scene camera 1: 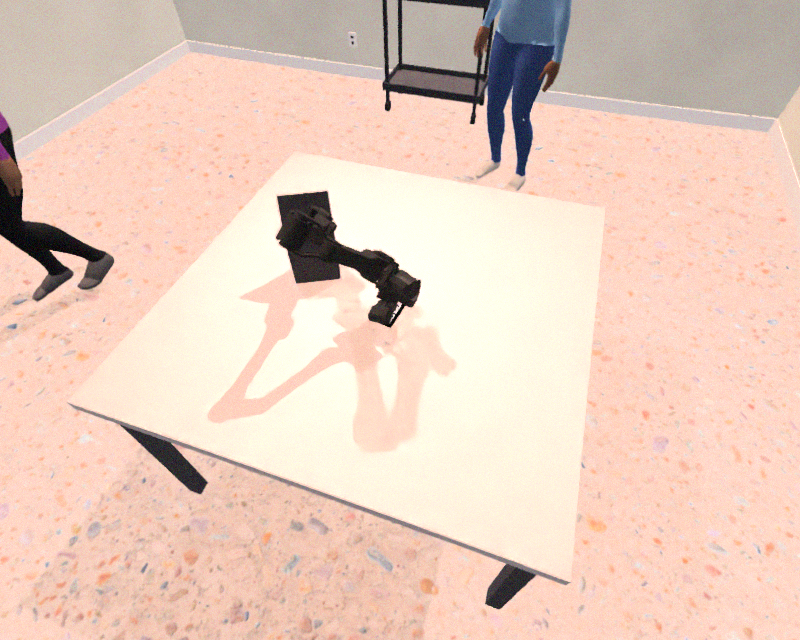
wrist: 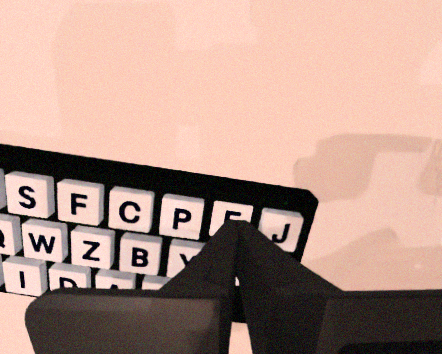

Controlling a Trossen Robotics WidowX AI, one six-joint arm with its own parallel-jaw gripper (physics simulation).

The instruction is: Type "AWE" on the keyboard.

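Places are measured from the arm's base along level axes (x ahead, y left, z up), in millimetres.
Pixels of known places: gripper, fingertip midpoint: (scene camera 1: 390,316) (wrist: 235,229).
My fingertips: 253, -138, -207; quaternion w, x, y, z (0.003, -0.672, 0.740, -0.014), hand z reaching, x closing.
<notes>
For each thing: its middle in the pictures, then the offset to it from my fingertips, as dx, dy, dz. Level surfaces: height alone.
- black keyboard, body centre: (wrist: 64,235) (scene camera 1: 396,298) +1, +75, -3
- W key, body centre: (wrist: 45,240) +3, +80, +2
- E key, body centre: (wrist: 230,218) +4, +2, -2
- white table, surface height: dz -11
The black keyboard (scene camera 1: 396,314) (wrist: 175,172) with white letter keys lies on the table; in the scene view the arm hides most of it. In the wrist view the W key (wrist: 42,243) is at the left in the middle row. The A key (wrist: 115,286) is mostly hidden at the bottom behind the gripper. The E key (wrist: 220,215) is in the top row between P and J, its lower part covered by the fingertips. My gripper (wrist: 235,229) is shut and empty, its tips at the E key. Whether they touch it I cannot tell.
The white table (scene camera 1: 467,427) carries the arm's black base plate (scene camera 1: 316,268) at its back left. Shadows of the arm fall across the table. A person in blue (scene camera 1: 517,86) and a black cart (scene camera 1: 433,96) stand behind it. Another person's legs (scene camera 1: 53,240) show at the left.
</notes>
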